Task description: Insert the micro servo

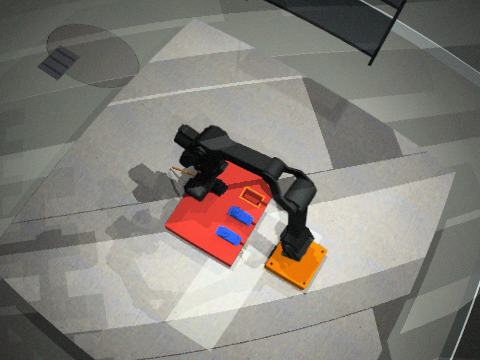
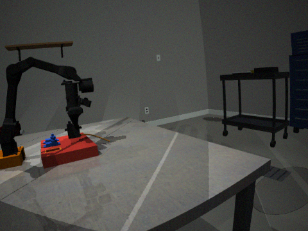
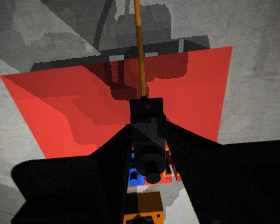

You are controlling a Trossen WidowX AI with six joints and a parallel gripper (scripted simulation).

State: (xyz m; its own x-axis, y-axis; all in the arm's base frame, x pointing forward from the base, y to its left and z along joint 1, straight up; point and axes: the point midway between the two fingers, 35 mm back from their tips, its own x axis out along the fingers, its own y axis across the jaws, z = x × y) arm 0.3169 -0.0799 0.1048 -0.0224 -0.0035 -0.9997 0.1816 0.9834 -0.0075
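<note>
The red deck is 10 mm behind my gripper tip, 30 mm to the left of it and 90 mm below it.
</note>
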